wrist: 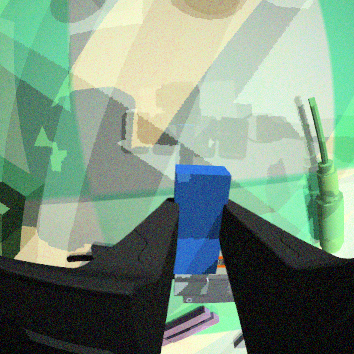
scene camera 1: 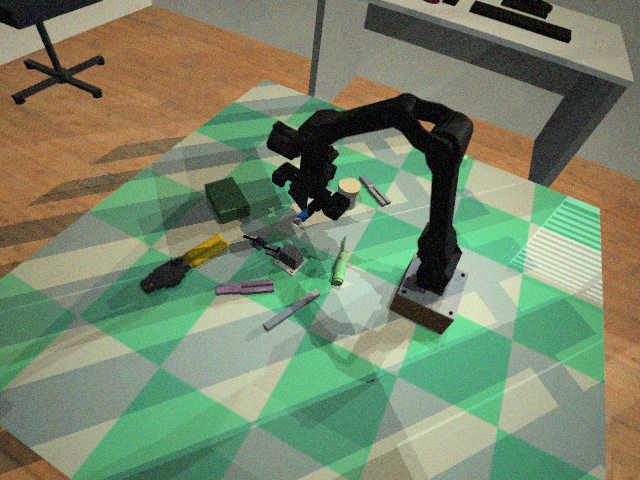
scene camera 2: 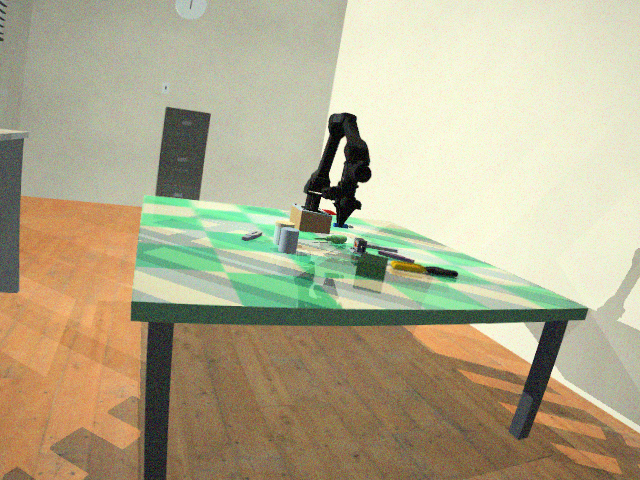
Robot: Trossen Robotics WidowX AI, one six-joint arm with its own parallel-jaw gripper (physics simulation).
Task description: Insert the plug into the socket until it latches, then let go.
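Frame: origin at the arm's base, x back, y down, z right, level; centimetres.
Seen in the pictures: gripper, fingertip midpoint: [wrist: 197, 207] [scene camera 1: 307, 213] [scene camera 2: 338, 226]; arm's base at its link origin: [scene camera 1: 431, 279] [scene camera 2: 310, 209].
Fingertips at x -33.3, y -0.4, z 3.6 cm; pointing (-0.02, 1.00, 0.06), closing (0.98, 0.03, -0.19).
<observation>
Offsets run from my fingertips to a thing's top centre. "spot": to the spot under its first point.
The blue plug @(dy -0.9, dx -0.3, dz -1.5 cm) [scene camera 1: 302, 214] [scene camera 2: 339, 225] [wrist: 201, 215] is held between the fingertips of my gripper [scene camera 1: 308, 209] [scene camera 2: 341, 221] [wrist: 197, 207], which is shut on it. A light tip points out of the plug in the scene camera 1 view. The socket @(dy +3.9, dx +0.4, dz -9.6 cm) [scene camera 1: 290, 256] [scene camera 2: 359, 245] is a small grey block on a light base plate, with a dark cable on one side. The plug is above the table and apart from the socket. In the wrist view the plug and right finger partly hide the socket [wrist: 215, 290], and a bit of its orange-rimmed opening shows beside the plug.
A green screwdriver @(dy +5.7, dx +11.9, dz -3.4 cm) [scene camera 1: 339, 268] [scene camera 2: 338, 239] [wrist: 330, 220] lies near the socket. A dark green box @(dy +4.4, dx -23.2, dz -1.0 cm) [scene camera 1: 227, 200] [scene camera 2: 370, 272], yellow-handled tool @(spot: dy +6.4, dx -18.0, dz -18.2 cm) [scene camera 1: 205, 251] [scene camera 2: 408, 267], purple piece @(dy +7.2, dx -4.9, dz -21.7 cm) [scene camera 1: 244, 287] [wrist: 192, 325] and grey bar @(dy +7.4, dx +7.2, dz -21.3 cm) [scene camera 1: 292, 310] lie around. Two cylinders @(dy +1.4, dx -4.8, dz +18.6 cm) [scene camera 2: 288, 241] @(dy +1.4, dx +5.2, dz +16.9 cm) [scene camera 2: 279, 233] stand near a grey piece @(spot: dy +7.2, dx +11.2, dz +25.0 cm) [scene camera 1: 374, 190] [scene camera 2: 251, 235].
</observation>
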